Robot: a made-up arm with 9 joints. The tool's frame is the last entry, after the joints.
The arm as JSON. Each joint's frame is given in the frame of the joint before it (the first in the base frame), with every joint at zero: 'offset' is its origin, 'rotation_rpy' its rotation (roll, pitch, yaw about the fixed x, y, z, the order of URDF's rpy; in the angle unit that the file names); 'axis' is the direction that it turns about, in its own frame. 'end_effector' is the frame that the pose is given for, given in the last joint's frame.
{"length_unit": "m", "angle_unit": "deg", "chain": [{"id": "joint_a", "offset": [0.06, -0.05, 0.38], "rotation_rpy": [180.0, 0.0, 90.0], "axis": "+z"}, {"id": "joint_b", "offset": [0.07, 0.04, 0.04], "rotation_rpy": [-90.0, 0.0, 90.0], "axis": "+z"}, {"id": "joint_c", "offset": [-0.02, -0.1, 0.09], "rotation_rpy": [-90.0, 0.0, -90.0], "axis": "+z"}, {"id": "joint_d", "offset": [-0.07, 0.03, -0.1], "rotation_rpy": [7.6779, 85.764, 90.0], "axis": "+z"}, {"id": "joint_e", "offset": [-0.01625, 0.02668, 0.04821], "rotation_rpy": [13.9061, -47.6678, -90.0], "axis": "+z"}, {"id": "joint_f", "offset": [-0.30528, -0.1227, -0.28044], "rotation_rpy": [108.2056, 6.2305, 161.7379], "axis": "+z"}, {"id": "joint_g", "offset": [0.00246, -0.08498, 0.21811], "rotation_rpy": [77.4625, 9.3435, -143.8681], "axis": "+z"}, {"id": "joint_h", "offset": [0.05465, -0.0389, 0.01], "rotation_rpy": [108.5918, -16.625, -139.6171], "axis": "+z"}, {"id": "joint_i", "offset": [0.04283, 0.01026, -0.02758], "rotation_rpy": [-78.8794, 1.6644, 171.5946], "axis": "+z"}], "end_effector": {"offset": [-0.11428, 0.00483, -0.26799], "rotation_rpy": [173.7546, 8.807, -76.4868]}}
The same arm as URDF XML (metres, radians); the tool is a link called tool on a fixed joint. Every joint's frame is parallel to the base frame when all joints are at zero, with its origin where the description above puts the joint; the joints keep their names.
<robot name="arm">
<joint name="tool_joint" type="fixed"><parent link="link9"/><child link="tool"/><origin xyz="-0.0100 0.2800 0.0800" rpy="1.5708 0.0000 3.1416"/></joint>
<joint name="joint_i" type="continuous"><parent link="link8"/><child link="link9"/><origin xyz="0.0300 0.0300 0.0300" rpy="0.0000 0.0000 0.0000"/><axis xyz="0.153107 -0.982345 0.107505"/></joint>
<joint name="joint_h" type="continuous"><parent link="link7"/><child link="link8"/><origin xyz="0.0600 0.0100 -0.0300" rpy="0.0000 0.0000 0.0000"/><axis xyz="-0.906188 -0.305496 0.292396"/></joint>
<joint name="joint_g" type="continuous"><parent link="link6"/><child link="link7"/><origin xyz="-0.2000 -0.0200 -0.1200" rpy="0.0000 0.0000 0.0000"/><axis xyz="0 1 0"/></joint>
<joint name="joint_f" type="continuous"><parent link="link5"/><child link="link6"/><origin xyz="0.0200 -0.4300 0.0400" rpy="0.0000 0.0000 0.0000"/><axis xyz="-0.926694 0.214199 -0.308798"/></joint>
<joint name="joint_e" type="continuous"><parent link="link4"/><child link="link5"/><origin xyz="0.0200 0.0500 0.0200" rpy="0.0000 0.0000 0.0000"/><axis xyz="0.294608 0.723919 0.623817"/></joint>
<joint name="joint_d" type="continuous"><parent link="link3"/><child link="link4"/><origin xyz="-0.1000 0.0300 0.0700" rpy="0.0000 0.0000 0.0000"/><axis xyz="0.073202 0.988328 -0.133604"/></joint>
<joint name="joint_c" type="continuous"><parent link="link2"/><child link="link3"/><origin xyz="-0.0200 -0.0900 -0.1000" rpy="0.0000 0.0000 0.0000"/><axis xyz="1 0 0"/></joint>
<joint name="joint_b" type="continuous"><parent link="link1"/><child link="link2"/><origin xyz="0.0400 0.0700 -0.0400" rpy="0.0000 0.0000 0.0000"/><axis xyz="0 -1 0"/></joint>
<joint name="joint_a" type="continuous"><parent link="base"/><child link="link1"/><origin xyz="0.0600 -0.0500 0.3800" rpy="0.0000 0.0000 0.0000"/><axis xyz="0 0 -1"/></joint>
<link name="base"/>
<link name="link1"/>
<link name="link2"/>
<link name="link3"/>
<link name="link4"/>
<link name="link5"/>
<link name="link6"/>
<link name="link7"/>
<link name="link8"/>
<link name="link9"/>
<link name="tool"/>
</robot>

